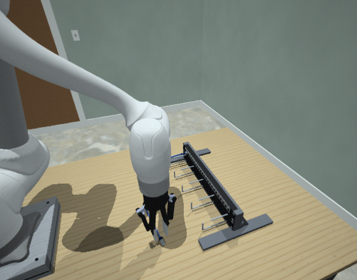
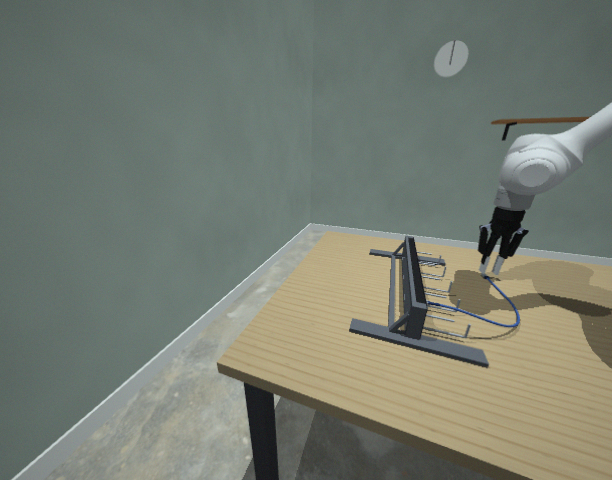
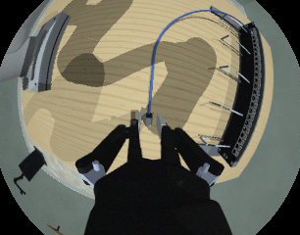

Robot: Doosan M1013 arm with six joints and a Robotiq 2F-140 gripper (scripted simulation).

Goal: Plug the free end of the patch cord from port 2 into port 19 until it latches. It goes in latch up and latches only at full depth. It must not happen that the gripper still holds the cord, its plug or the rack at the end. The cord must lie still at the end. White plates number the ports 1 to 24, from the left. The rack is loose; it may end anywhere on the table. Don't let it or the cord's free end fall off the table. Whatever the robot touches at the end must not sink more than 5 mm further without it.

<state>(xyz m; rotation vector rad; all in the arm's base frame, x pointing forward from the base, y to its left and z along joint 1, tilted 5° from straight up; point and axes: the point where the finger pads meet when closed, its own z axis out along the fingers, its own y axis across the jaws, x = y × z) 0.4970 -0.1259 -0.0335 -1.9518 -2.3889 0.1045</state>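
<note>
The cord plug is 50 mm below my hand and 10 mm to the right of it.
</note>
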